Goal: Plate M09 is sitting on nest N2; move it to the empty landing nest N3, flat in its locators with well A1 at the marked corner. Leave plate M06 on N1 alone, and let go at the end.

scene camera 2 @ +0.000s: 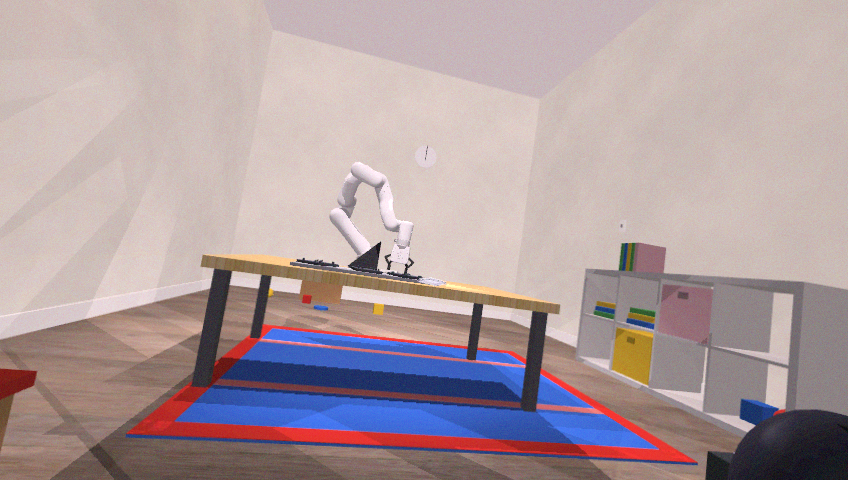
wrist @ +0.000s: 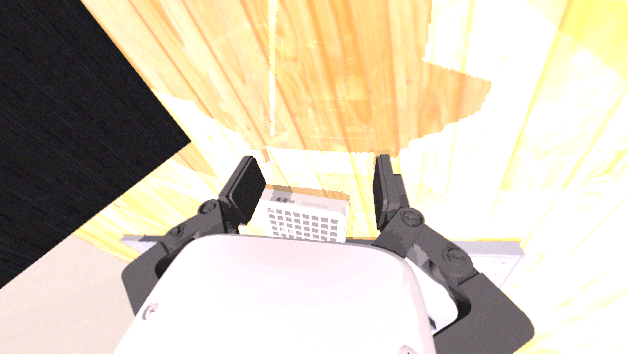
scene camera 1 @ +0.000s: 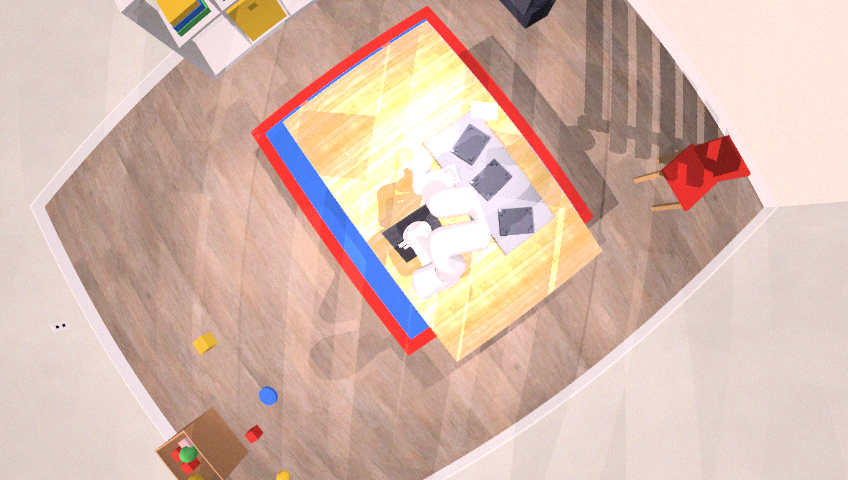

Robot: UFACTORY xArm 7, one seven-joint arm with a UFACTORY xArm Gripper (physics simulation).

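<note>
My gripper [scene camera 2: 399, 268] [wrist: 314, 169] is open and empty, pointing down near the base-side edge of the grey board [scene camera 1: 523, 190] [wrist: 492, 248]. In the wrist view, a white plate with a grid of wells [wrist: 307, 222] shows low between the two fingers. The left finger overlaps its corner and a gap shows on its right. Small dark lettering is on its visible side; the gripper body hides its rear part and its support. Three dark rectangular nests [scene camera 1: 470, 143] [scene camera 1: 491, 179] [scene camera 1: 515, 220] stand on the board; their labels and the marked corner cannot be read. M06 cannot be identified.
The arm [scene camera 1: 458, 237] [scene camera 2: 386, 205] rises from a black base plate [scene camera 1: 404, 252] [wrist: 75, 125] on the wooden table [scene camera 1: 535, 273] [scene camera 2: 493, 295]. A pale flat piece [scene camera 1: 483, 110] [scene camera 2: 432, 280] lies beyond one end of the board. A black wedge shape [scene camera 2: 367, 261] stands beside the gripper in scene camera 2.
</note>
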